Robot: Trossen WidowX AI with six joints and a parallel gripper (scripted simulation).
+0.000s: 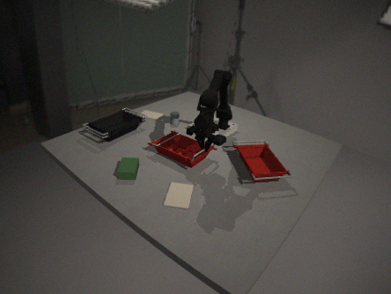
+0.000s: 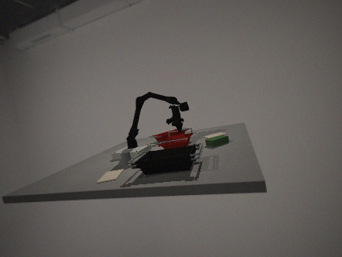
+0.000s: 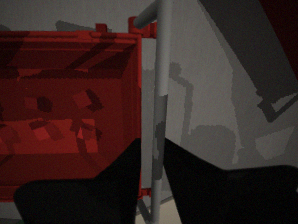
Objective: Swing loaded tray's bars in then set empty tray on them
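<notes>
Now: gripper tip 150 mm past the red tray, 230 mm to the right of it and 30 mm above it. Round my gripper tip: green block: 270 mm ahead, 230 mm to the right, 60 mm below; then grey cylinder: 280 mm behind, 400 mm to the right, 40 mm below.
</notes>
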